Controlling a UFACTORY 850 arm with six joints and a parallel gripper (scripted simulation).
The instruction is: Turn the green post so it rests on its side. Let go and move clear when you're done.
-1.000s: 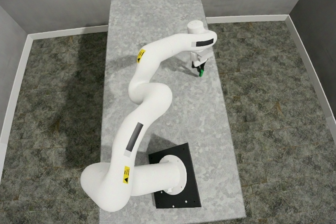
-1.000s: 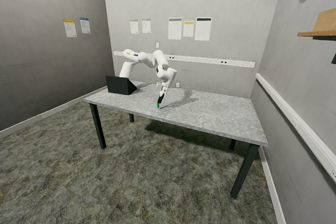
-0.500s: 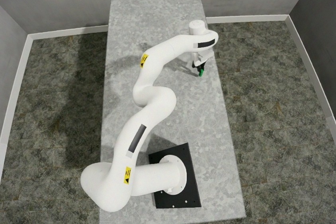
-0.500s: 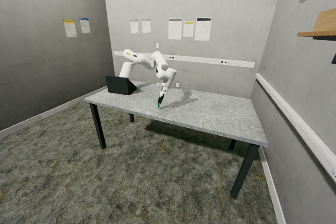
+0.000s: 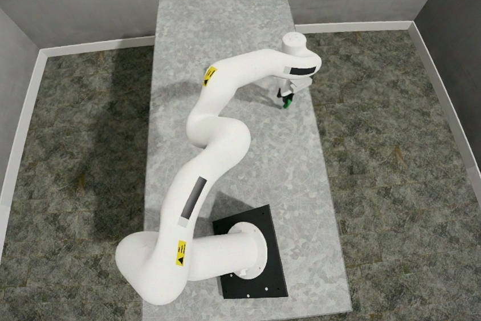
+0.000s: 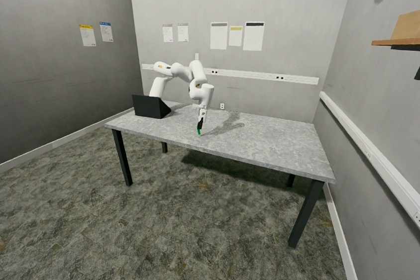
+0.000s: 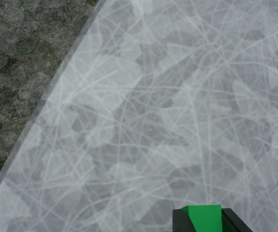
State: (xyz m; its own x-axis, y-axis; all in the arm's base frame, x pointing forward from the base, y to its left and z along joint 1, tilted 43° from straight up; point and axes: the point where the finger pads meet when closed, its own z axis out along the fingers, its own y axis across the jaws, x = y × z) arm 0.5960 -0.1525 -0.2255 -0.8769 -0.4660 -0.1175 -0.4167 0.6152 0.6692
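Now: the green post 10 mm behind my hand and 40 mm below it.
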